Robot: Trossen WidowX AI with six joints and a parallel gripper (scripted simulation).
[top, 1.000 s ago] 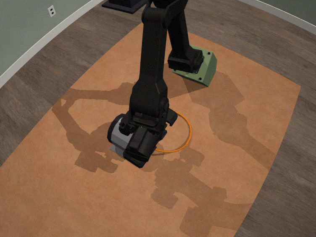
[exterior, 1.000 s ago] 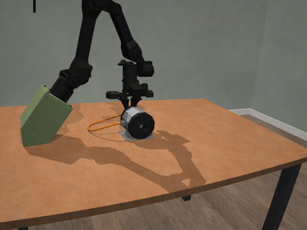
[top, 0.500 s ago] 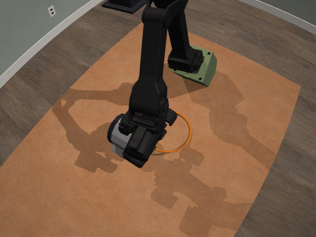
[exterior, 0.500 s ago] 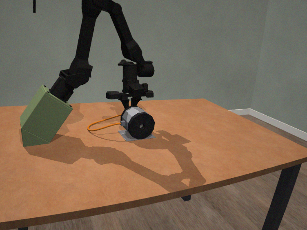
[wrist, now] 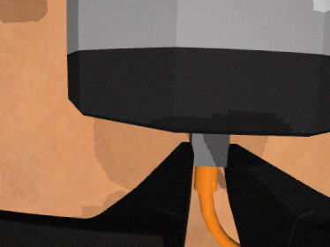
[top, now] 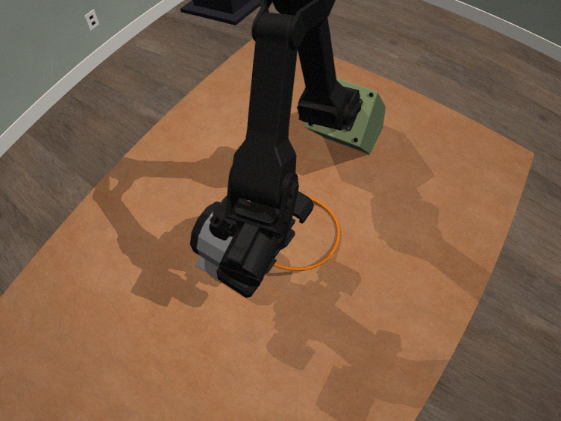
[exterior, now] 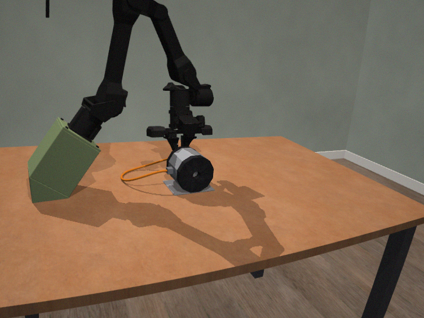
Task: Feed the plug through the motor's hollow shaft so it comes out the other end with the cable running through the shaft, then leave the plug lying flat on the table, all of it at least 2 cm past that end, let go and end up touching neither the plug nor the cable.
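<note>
The grey plug is 30 mm below my hand and 20 mm to the right of it.
</note>
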